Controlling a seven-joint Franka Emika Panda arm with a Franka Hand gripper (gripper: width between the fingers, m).
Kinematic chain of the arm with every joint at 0, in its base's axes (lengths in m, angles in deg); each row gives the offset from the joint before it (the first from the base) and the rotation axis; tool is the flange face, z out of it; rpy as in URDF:
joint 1: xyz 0 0 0.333 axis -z
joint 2: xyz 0 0 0 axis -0.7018 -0.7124 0
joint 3: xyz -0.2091 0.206 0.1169 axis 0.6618 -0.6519 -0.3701
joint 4: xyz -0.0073 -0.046 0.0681 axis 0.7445 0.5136 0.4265
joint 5: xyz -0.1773 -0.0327 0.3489 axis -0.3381 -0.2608 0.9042
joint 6: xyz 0 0 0 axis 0.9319 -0.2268 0.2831
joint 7: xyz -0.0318 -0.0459 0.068 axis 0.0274 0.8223 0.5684
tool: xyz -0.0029 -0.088 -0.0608 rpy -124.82 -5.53 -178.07
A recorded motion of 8 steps. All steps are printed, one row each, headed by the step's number.
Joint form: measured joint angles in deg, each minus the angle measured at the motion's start. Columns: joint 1, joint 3, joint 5, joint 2, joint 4, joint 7, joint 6.
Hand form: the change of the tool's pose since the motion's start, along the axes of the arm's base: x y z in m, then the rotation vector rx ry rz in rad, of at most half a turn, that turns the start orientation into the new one. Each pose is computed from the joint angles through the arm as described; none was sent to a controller.
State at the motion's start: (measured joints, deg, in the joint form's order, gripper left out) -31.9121 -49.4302 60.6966 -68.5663 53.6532 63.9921 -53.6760
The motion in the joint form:
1: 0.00 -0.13 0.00 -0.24 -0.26 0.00 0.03
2: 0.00 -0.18 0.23 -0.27 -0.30 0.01 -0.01
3: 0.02 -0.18 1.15 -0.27 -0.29 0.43 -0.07
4: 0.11 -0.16 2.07 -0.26 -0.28 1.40 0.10
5: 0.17 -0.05 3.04 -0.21 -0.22 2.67 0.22
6: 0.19 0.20 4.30 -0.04 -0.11 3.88 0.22
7: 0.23 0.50 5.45 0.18 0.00 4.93 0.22
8: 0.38 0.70 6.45 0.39 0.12 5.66 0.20
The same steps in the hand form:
1: 0.0011 0.0013 -0.0001 0.0017 0.0001 0.0024
2: 0.0013 0.0019 0.0001 0.0053 -0.0002 0.0012
3: 0.0014 0.0022 0.0002 0.0183 -0.0005 -0.0006
4: 0.0012 0.0018 0.0001 0.0304 0.0006 0.0063
5: 0.0010 0.0007 0.0000 0.0427 -0.0005 0.0165
6: 0.0008 -0.0012 0.0008 0.0586 -0.0043 0.0208
7: 0.0006 -0.0037 0.0021 0.0730 -0.0089 0.0221
8: 0.0004 -0.0065 0.0032 0.0855 -0.0126 0.0191

